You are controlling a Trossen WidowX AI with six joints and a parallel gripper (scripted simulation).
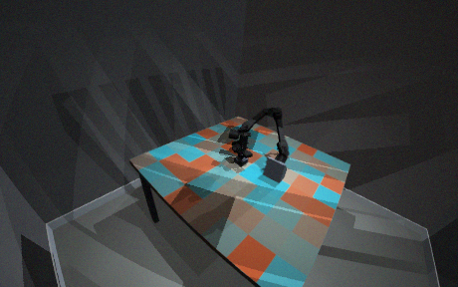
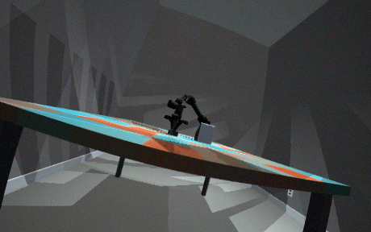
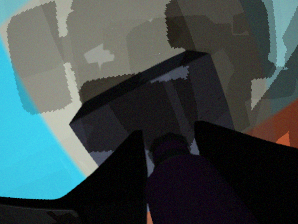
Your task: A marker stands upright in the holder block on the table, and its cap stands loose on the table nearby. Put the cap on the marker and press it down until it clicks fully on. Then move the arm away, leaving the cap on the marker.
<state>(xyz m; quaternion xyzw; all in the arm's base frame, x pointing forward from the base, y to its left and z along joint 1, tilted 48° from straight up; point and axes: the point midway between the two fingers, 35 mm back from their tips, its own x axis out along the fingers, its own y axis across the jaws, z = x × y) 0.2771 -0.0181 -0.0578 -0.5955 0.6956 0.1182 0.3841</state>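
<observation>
Now: the purple marker cap 10 mm to the right of my gripper tip and 50 mm above it.
</observation>
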